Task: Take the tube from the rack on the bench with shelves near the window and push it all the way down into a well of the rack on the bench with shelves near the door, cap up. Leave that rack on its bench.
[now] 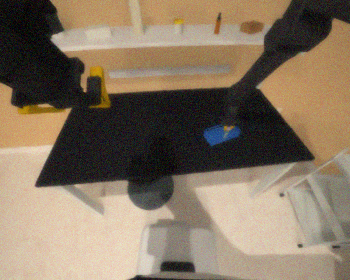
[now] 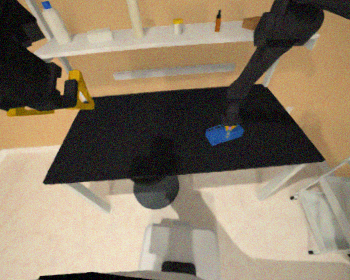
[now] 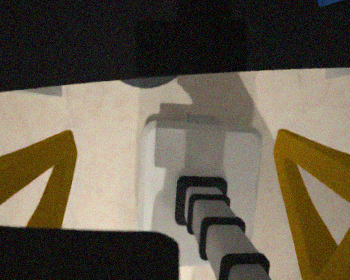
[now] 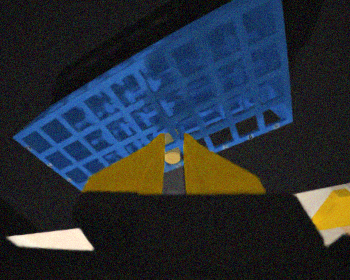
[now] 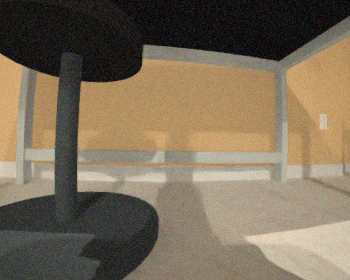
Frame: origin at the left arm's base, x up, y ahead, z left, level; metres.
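Seen in the pictures: left gripper, fingertip midpoint: [image 1: 86,106] [image 2: 73,108] [image 3: 175,141]; right gripper, fingertip midpoint: [image 1: 225,131] [image 2: 228,130] [image 4: 174,140].
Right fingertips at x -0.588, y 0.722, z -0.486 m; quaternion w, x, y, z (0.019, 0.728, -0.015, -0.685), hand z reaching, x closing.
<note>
Pixels of each thing's top centre, then the offset from my right fingertips to it. "spot": a spot on its surface instead. Level surfaces: height alone.
- blue rack, middle of its top: [image 4: 153,129] [image 2: 225,129] [image 1: 223,130] dx -0.002, dy +0.010, dz +0.015 m
- black bench top, its level: dx -0.059 m
- tube, middle of its top: [image 4: 177,231] [image 2: 230,125] dx +0.060, dy -0.020, dz +0.003 m
- white shelf, surface spot: [image 1: 156,43] [image 2: 155,44] spot: dx +0.392, dy +0.194, dz +0.397 m
- yellow-capped jar, surface spot: [image 1: 178,26] spot: dx +0.434, dy +0.322, dz +0.296 m
- orange bottle, surface spot: [image 1: 217,25] spot: dx +0.437, dy +0.348, dz +0.092 m
- brown block, surface spot: [image 1: 251,27] spot: dx +0.430, dy +0.370, dz -0.098 m
A blue rack [image 1: 214,137] [image 2: 216,137] [image 4: 115,115] with many square wells lies on the black bench top [image 1: 125,120] [image 2: 125,120], right of its middle. Which of the two benches this is, I cannot tell. The tube [image 1: 227,134] [image 2: 228,134] [image 4: 174,182] is a thin grey, clear strip with a yellowish part, at the rack; how deep it sits is unclear. My right gripper [image 1: 229,128] [image 2: 230,128] [image 4: 174,140] is shut on the tube close above the rack; the cap is hidden. My left gripper [image 1: 65,107] [image 2: 50,110] [image 3: 175,141] is open and empty, high at the left.
A white shelf [image 1: 155,40] [image 2: 155,44] behind the bench holds a yellow-capped jar [image 1: 178,26], an orange bottle [image 1: 217,25] and a brown block [image 1: 251,27]. A dark round stool [image 1: 151,194] [image 5: 67,130] stands at the front edge. A light metal frame [image 1: 320,192] stands at the right.
</note>
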